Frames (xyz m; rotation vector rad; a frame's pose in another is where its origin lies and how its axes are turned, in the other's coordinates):
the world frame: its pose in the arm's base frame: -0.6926 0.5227 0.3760 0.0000 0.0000 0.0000
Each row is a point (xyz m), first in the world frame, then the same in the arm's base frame.
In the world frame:
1: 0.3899 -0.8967 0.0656
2: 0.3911 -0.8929 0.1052
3: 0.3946 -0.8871 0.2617
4: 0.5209 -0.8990 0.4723
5: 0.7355 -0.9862 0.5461
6: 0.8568 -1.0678 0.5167
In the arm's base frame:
1: -0.3027 -0.3740 0.4416
2: -0.3015 -0.3702 0.4812
3: -0.2980 -0.3644 0.6377
4: -0.1717 -0.3763 0.8483
5: 0.0429 -0.4635 0.9221
6: 0.1642 -0.5451 0.8927

